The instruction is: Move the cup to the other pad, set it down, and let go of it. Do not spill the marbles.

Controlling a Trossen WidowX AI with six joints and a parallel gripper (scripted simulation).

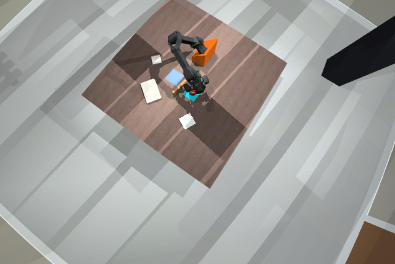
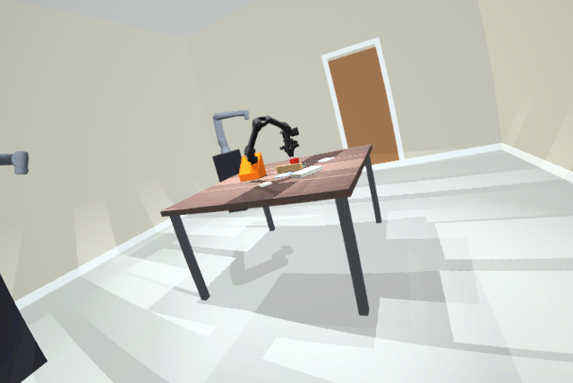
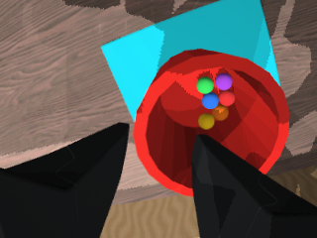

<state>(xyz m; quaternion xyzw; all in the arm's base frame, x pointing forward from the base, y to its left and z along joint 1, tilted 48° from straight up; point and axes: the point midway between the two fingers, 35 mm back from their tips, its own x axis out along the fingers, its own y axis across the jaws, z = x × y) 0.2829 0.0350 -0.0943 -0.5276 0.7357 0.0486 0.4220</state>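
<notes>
Now: gripper tip 50 mm above the red cup, 20 mm to the left of it and 20 mm short of it. Round my gripper tip: cyan pad: 100 mm below, 20 mm to the right, 20 mm ahead; wooden bar: 120 mm to the right, 70 mm below.
</notes>
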